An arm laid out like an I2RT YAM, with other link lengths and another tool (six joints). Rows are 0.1 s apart.
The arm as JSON. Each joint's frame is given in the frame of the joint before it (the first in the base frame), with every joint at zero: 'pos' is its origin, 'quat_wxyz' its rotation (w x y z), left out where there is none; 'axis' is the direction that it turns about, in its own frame. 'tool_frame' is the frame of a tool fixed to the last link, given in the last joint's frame.
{
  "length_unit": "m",
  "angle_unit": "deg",
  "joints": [
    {
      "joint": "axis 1",
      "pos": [
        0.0,
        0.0,
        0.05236
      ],
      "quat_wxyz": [
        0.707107,
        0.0,
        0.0,
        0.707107
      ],
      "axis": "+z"
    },
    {
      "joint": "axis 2",
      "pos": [
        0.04,
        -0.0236,
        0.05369
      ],
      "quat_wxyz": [
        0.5,
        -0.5,
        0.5,
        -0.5
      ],
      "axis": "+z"
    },
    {
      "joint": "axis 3",
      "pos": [
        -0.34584,
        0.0,
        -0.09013
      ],
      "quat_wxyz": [
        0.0,
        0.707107,
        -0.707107,
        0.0
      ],
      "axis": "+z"
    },
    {
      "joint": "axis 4",
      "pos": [
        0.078,
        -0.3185,
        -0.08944
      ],
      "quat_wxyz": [
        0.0,
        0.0,
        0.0,
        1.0
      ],
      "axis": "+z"
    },
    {
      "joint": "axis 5",
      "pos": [
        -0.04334,
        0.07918,
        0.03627
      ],
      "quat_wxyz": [
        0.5,
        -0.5,
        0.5,
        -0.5
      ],
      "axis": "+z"
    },
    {
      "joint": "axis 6",
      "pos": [
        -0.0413,
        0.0,
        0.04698
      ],
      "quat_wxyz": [
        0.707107,
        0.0,
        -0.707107,
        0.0
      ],
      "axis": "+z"
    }
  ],
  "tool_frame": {
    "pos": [
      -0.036,
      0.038,
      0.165
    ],
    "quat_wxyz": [
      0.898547,
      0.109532,
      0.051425,
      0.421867
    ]
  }
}
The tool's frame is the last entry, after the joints.
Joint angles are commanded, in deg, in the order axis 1, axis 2, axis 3, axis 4, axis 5, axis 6. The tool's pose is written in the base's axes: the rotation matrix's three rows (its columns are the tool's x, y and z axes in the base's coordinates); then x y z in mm. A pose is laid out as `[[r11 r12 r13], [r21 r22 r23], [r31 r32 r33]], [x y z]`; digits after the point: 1 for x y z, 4 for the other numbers.
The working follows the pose.
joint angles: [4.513 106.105 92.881 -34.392 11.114 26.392]
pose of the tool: [[-0.1186 0.8693 0.4798], [0.9485 0.2421 -0.2043], [-0.2937 0.4309 -0.8533]], [672.6 34.0 261.5]
Where each joint sits with the arm in this pose, in the base's axes (m; each line is computed from the numbers above, not from the rounded line before):
axis 1: 0.0000 0.0000 0.0524
axis 2: 0.0204 0.0417 0.1061
axis 3: 0.1231 -0.0406 0.4383
axis 4: 0.4430 0.0744 0.4414
axis 5: 0.5309 0.0450 0.4121
axis 6: 0.5242 0.0364 0.3505
the tool: 0.6726 0.0340 0.2615

